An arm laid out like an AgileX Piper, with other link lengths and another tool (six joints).
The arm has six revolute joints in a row. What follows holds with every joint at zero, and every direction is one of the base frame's. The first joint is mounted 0.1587 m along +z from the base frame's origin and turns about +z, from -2.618 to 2.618 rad. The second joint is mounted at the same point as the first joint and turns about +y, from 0 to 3.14 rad. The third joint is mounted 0.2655 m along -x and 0.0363 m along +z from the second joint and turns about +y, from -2.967 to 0 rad. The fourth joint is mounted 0.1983 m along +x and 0.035 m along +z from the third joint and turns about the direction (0.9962, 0, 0.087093), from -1.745 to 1.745 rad. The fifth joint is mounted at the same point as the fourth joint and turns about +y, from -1.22 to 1.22 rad. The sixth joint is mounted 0.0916 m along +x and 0.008 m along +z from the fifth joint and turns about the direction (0.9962, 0, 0.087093), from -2.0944 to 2.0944 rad. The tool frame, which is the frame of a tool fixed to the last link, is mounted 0.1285 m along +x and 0.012 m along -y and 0.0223 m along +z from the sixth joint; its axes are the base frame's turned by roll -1.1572, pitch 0.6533 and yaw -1.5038 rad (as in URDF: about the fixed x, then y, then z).
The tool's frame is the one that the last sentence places.
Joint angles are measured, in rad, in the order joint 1, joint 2, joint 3, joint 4, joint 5, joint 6. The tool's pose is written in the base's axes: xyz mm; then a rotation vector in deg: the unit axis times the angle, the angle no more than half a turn. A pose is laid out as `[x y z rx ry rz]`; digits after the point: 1 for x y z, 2 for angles.
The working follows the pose.
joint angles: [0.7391 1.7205 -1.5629 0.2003 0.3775 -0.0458]
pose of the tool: [354.1 326.7 332.7 -66.66 78.65 -9.14]
Where each joint sits with the arm in this pose, in the base's axes (m; each line is computed from the numbers above, not from the rounded line before):
joint 1: 0.0000 0.0000 0.1587
joint 2: 0.0000 0.0000 0.1587
joint 3: 0.0558 0.0509 0.4158
joint 4: 0.2046 0.1865 0.4193
joint 5: 0.2046 0.1865 0.4193
joint 6: 0.2613 0.2473 0.3801
the tool: 0.3541 0.3267 0.3327

